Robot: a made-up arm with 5 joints.
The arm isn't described. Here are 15 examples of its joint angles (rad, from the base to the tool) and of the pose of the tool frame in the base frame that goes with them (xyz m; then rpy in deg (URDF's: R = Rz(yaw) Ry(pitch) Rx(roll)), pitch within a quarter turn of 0, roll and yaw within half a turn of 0).
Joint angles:
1: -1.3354 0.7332 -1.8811 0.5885 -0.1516
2: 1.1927 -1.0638 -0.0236 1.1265 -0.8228
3: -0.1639 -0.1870 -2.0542 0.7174 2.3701
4: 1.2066 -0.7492 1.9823 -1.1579 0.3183
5: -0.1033 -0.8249 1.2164 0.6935 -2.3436
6: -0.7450 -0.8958 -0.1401 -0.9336 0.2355
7: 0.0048 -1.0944 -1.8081 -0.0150 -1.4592
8: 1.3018 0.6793 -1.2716 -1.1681 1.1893
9: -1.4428 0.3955 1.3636 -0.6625 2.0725
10: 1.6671 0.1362 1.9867 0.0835 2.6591
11: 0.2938 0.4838 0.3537 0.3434 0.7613
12: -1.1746 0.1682 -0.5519 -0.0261 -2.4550
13: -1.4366 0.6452 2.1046 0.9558 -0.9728
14: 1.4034 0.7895 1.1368 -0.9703 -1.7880
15: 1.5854 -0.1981 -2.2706 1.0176 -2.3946
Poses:
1: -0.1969 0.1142 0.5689 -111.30 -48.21 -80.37
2: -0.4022 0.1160 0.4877 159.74 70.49 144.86
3: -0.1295 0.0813 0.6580 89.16 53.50 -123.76
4: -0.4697 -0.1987 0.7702 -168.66 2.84 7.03
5: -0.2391 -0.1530 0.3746 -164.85 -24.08 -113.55
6: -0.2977 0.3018 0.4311 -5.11 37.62 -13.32
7: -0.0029 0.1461 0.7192 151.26 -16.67 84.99
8: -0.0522 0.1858 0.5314 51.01 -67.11 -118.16
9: 0.1301 0.5018 0.4153 146.43 -22.74 164.19
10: -0.4377 -0.0350 0.8766 16.79 59.19 157.72
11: 0.0468 -0.0389 0.3106 -62.20 -46.55 49.85
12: -0.2351 0.3396 0.5445 76.82 34.42 167.33
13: 0.1736 0.1869 0.3580 -46.60 21.32 -17.67
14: -0.1475 -0.3700 0.7654 22.02 -29.39 -121.95
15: -0.1204 0.1754 0.6663 59.94 60.49 86.91
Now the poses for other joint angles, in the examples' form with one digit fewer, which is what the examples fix.
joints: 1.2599 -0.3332 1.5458 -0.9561 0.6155
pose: -0.446 -0.250 0.668 -169.2 -6.2 13.0
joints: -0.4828 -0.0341 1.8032 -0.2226 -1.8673
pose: 0.055 -0.098 0.219 -57.9 18.4 -91.6
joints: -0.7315 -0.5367 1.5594 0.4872 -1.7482
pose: -0.029 -0.038 0.234 -123.7 24.3 -72.0
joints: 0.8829 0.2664 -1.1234 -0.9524 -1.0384
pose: -0.044 0.235 0.499 49.8 65.6 -22.1
